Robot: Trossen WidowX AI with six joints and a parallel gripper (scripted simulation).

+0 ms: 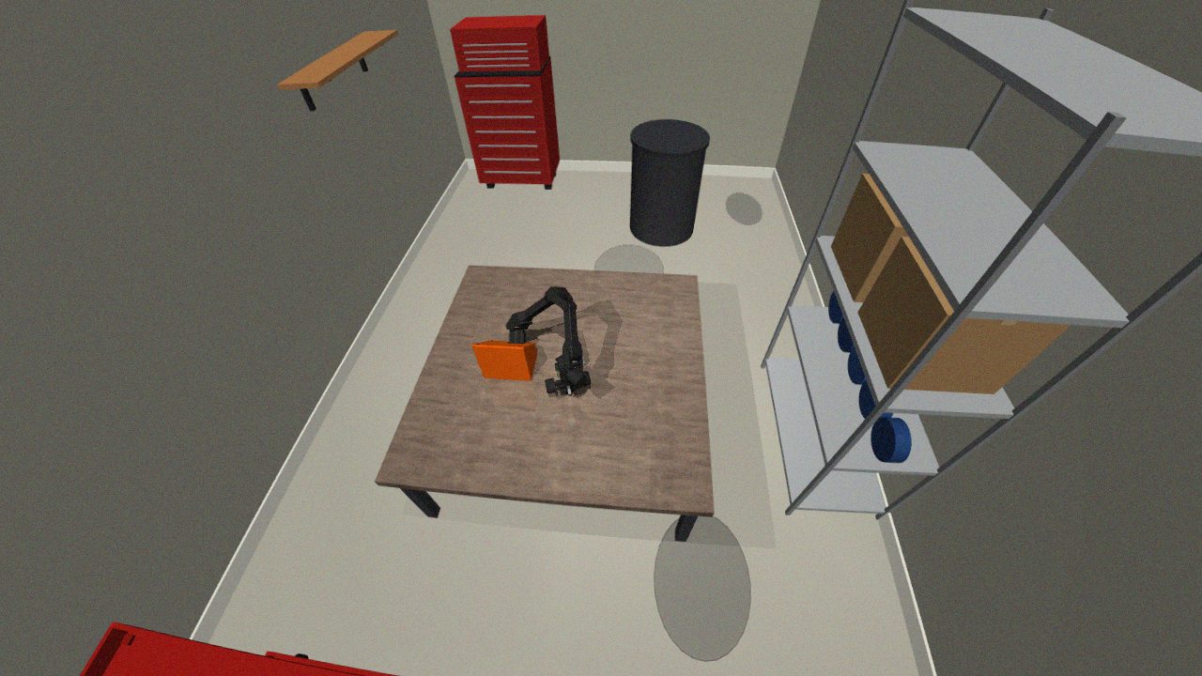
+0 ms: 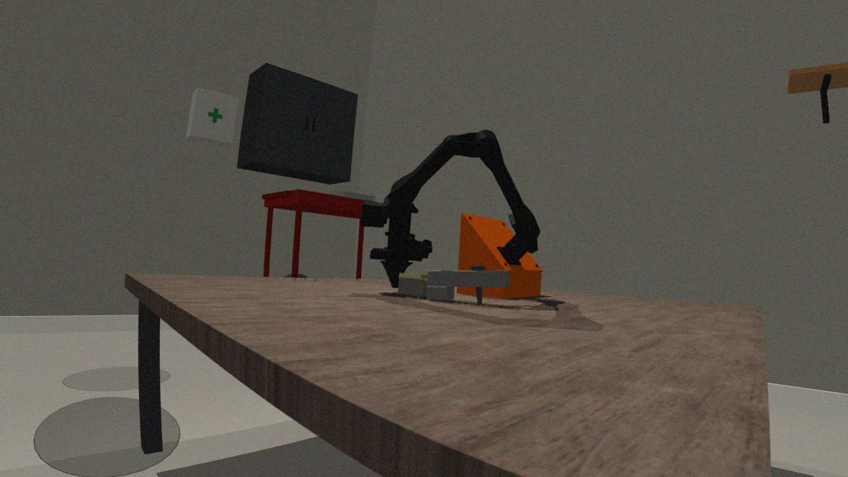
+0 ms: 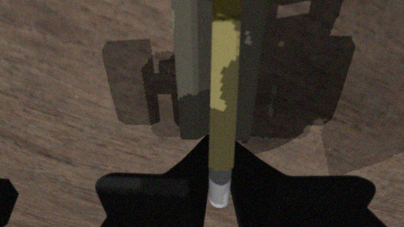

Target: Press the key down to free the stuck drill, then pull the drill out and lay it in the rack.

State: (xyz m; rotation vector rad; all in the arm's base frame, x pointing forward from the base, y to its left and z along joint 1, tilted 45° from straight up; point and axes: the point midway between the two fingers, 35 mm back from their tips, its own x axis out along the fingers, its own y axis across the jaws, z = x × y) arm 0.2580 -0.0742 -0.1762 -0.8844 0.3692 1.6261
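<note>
Right now my gripper tip is 1 cm past the yellow drill, 4 cm to the right of it and 3 cm below it. Round my gripper tip: grey block fixture 23 cm to the left, 3 cm above; then dark T-shaped key 1 cm behind, 26 cm to the left, 4 cm above.
</note>
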